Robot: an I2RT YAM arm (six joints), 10 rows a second.
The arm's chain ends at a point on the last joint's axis. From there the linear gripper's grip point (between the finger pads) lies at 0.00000 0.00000 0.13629 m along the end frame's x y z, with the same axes.
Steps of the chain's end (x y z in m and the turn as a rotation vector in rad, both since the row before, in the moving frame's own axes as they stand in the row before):
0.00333, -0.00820, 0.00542, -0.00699, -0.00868, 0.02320
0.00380, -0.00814, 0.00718, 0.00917, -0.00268, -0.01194
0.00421, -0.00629, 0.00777, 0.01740, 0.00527, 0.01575
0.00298, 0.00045, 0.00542, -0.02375, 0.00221, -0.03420
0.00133, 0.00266, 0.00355, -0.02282, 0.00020, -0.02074
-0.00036, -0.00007, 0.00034, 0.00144, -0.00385, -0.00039
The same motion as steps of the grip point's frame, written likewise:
0.00214, -0.00726, 0.00541, -0.00699, -0.00868, 0.02320
0.00343, -0.00939, 0.00717, 0.00917, -0.00268, -0.01194
0.00495, -0.00866, 0.00775, 0.01740, 0.00527, 0.01575
0.00334, 0.00368, 0.00538, -0.02375, 0.00221, -0.03420
0.00139, 0.00577, 0.00351, -0.02282, 0.00020, -0.02074
-0.00088, -0.00027, 0.00034, 0.00144, -0.00385, -0.00039

